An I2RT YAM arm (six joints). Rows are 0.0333 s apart.
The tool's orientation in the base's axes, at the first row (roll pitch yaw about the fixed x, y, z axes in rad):
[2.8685, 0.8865, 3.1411]
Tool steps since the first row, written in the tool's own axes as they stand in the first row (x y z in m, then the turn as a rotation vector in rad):
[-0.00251, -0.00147, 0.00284, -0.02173, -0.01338, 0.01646]
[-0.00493, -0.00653, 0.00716, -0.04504, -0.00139, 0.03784]
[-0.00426, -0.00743, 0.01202, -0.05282, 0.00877, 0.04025]
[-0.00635, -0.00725, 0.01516, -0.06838, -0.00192, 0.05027]
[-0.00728, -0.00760, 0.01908, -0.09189, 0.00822, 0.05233]
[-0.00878, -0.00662, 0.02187, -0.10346, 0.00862, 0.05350]
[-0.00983, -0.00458, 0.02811, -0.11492, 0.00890, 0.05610]
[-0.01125, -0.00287, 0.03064, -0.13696, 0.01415, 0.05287]
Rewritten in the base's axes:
[0.00401, -0.00065, -0.00003, 0.02881, -0.00846, 0.00454]
[0.00982, -0.00436, -0.00165, 0.05700, 0.00884, 0.01163]
[0.01321, -0.00392, -0.00528, 0.06160, 0.01927, 0.01792]
[0.01684, -0.00290, -0.00554, 0.08114, 0.01167, 0.02206]
[0.02043, -0.00218, -0.00727, 0.09543, 0.02198, 0.04075]
[0.02325, -0.00049, -0.00764, 0.10353, 0.02268, 0.04907]
[0.02815, 0.00316, -0.01027, 0.11265, 0.02365, 0.05642]
[0.03058, 0.00549, -0.01042, 0.12308, 0.02782, 0.07636]

